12 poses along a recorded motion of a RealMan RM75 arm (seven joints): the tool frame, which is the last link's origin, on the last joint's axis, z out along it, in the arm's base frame.
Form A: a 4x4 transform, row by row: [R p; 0 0 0 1], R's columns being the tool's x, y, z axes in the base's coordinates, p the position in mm. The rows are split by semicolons.
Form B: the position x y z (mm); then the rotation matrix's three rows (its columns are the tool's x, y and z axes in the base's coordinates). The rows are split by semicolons. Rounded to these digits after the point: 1 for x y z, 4 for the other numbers.
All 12 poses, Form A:
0.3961, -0.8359, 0.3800, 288.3; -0.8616, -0.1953, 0.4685, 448.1; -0.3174, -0.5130, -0.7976, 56.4; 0, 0, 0, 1
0.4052, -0.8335, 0.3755, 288.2; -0.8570, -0.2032, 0.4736, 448.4; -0.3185, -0.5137, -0.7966, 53.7; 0, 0, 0, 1
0.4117, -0.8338, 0.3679, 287.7; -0.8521, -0.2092, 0.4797, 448.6; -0.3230, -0.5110, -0.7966, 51.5; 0, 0, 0, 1
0.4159, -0.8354, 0.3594, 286.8; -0.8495, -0.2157, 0.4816, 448.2; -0.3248, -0.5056, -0.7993, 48.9; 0, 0, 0, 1
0.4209, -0.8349, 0.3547, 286.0; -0.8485, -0.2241, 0.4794, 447.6; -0.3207, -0.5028, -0.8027, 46.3; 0, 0, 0, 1
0.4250, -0.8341, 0.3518, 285.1; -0.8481, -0.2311, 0.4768, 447.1; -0.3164, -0.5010, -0.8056, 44.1; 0, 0, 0, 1
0.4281, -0.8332, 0.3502, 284.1; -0.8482, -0.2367, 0.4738, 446.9; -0.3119, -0.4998, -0.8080, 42.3; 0, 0, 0, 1
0.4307, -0.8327, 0.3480, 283.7; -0.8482, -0.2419, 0.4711, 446.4; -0.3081, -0.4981, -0.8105, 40.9; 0, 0, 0, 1
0.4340, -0.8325, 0.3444, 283.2; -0.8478, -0.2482, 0.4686, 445.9; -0.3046, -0.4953, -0.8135, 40.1; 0, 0, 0, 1
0.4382, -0.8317, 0.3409, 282.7; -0.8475, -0.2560, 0.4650, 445.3; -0.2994, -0.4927, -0.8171, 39.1; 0, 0, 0, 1
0.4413, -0.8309, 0.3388, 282.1; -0.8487, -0.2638, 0.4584, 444.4; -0.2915, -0.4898, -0.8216, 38.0; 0, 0, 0, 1
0.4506, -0.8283, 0.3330, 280.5; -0.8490, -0.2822, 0.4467, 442.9; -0.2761, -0.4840, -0.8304, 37.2; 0, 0, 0, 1
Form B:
288.3, 448.1, 56.4; 0.3961, -0.8359, 0.3800; -0.8616, -0.1953, 0.4685; -0.3174, -0.5130, -0.7976
288.2, 448.4, 53.7; 0.4052, -0.8335, 0.3755; -0.8570, -0.2032, 0.4736; -0.3185, -0.5137, -0.7966
287.7, 448.6, 51.5; 0.4117, -0.8338, 0.3679; -0.8521, -0.2092, 0.4797; -0.3230, -0.5110, -0.7966
286.8, 448.2, 48.9; 0.4159, -0.8354, 0.3594; -0.8495, -0.2157, 0.4816; -0.3248, -0.5056, -0.7993
286.0, 447.6, 46.3; 0.4209, -0.8349, 0.3547; -0.8485, -0.2241, 0.4794; -0.3207, -0.5028, -0.8027
285.1, 447.1, 44.1; 0.4250, -0.8341, 0.3518; -0.8481, -0.2311, 0.4768; -0.3164, -0.5010, -0.8056
284.1, 446.9, 42.3; 0.4281, -0.8332, 0.3502; -0.8482, -0.2367, 0.4738; -0.3119, -0.4998, -0.8080
283.7, 446.4, 40.9; 0.4307, -0.8327, 0.3480; -0.8482, -0.2419, 0.4711; -0.3081, -0.4981, -0.8105
283.2, 445.9, 40.1; 0.4340, -0.8325, 0.3444; -0.8478, -0.2482, 0.4686; -0.3046, -0.4953, -0.8135
282.7, 445.3, 39.1; 0.4382, -0.8317, 0.3409; -0.8475, -0.2560, 0.4650; -0.2994, -0.4927, -0.8171
282.1, 444.4, 38.0; 0.4413, -0.8309, 0.3388; -0.8487, -0.2638, 0.4584; -0.2915, -0.4898, -0.8216
280.5, 442.9, 37.2; 0.4506, -0.8283, 0.3330; -0.8490, -0.2822, 0.4467; -0.2761, -0.4840, -0.8304

